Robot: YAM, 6 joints.
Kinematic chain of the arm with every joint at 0, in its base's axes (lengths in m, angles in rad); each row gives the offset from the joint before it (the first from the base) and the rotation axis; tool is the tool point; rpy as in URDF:
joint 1: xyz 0 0 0.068 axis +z
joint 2: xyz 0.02 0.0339 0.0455 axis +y
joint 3: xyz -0.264 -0.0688 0 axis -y
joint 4: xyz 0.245 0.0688 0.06 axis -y
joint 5: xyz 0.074 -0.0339 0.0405 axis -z
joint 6: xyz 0.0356 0 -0.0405 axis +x
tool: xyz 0 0 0 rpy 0 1.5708 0
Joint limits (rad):
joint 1: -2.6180..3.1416
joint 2: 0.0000..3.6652
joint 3: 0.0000..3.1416
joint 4: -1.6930..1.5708
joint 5: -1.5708..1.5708
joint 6: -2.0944..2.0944
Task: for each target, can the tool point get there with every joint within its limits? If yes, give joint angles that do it. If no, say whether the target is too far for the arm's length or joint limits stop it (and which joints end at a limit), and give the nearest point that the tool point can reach.
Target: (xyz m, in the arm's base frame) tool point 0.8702 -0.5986 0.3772
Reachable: no: too far | nearest point 0.5162 -0.3551 0.2678 | short by 0.443 m
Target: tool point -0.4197 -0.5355 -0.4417
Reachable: no: too far | nearest point -0.3128 -0.3991 -0.2718 | short by 0.243 m
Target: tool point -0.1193 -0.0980 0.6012
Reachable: yes | joints 0.8577 0.5919 1.6633 0.6807 -0.8221 0.6916
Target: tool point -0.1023 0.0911 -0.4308
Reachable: no: joint limits stop it (at a limit: joint 2) | nearest point -0.1150 0.1025 -0.3678 | short by 0.065 m
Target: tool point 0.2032 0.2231 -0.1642
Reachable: yes | joints 0.9042 2.8546 1.0768 0.3981 0.6592 -0.8475
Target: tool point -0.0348 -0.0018 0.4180
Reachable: yes | joints 1.0214 0.3268 1.1824 -0.9037 -0.9390 -0.2421
